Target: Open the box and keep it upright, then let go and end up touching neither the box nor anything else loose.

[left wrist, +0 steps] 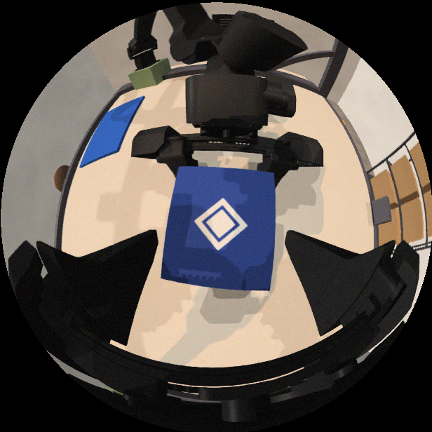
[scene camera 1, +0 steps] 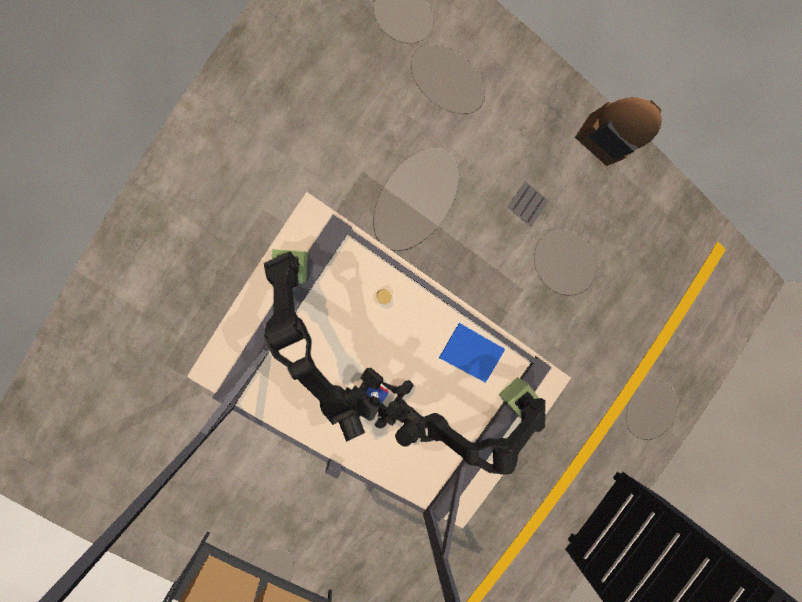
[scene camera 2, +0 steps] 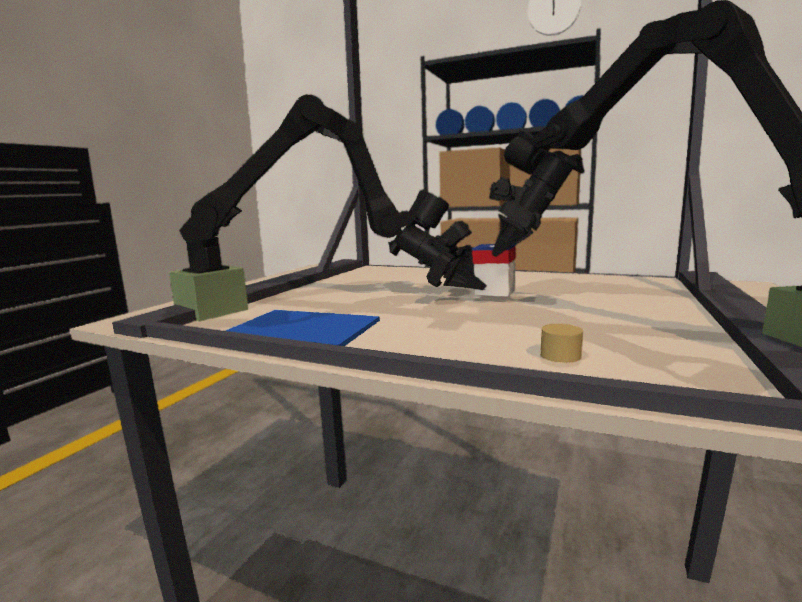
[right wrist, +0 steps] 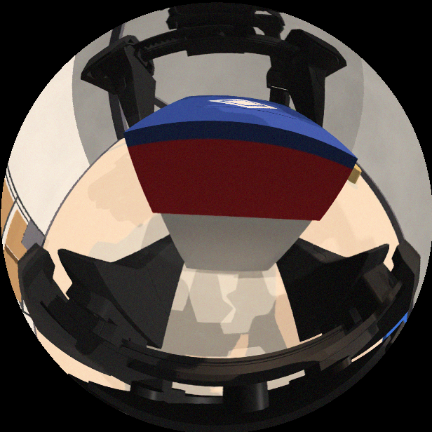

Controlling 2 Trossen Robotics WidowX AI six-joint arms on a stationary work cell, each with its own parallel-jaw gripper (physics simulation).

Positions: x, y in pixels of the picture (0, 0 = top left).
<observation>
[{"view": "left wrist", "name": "my left gripper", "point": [223, 237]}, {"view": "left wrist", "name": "flat blue mat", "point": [108, 136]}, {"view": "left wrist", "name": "lid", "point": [220, 233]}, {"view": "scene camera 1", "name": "my left gripper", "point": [372, 393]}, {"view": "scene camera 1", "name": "my right gripper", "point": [375, 388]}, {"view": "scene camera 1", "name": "flat blue mat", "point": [467, 350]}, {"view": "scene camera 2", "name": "my left gripper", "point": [497, 254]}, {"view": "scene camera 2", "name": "my right gripper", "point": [488, 285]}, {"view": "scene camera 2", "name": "flat blue mat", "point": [328, 328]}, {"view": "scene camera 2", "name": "gold cylinder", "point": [562, 343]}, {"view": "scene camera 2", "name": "white box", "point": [499, 278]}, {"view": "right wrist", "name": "my left gripper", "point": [234, 132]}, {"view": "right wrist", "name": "my right gripper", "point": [229, 234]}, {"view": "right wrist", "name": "white box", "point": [228, 243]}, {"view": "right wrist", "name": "lid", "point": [226, 155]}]
</observation>
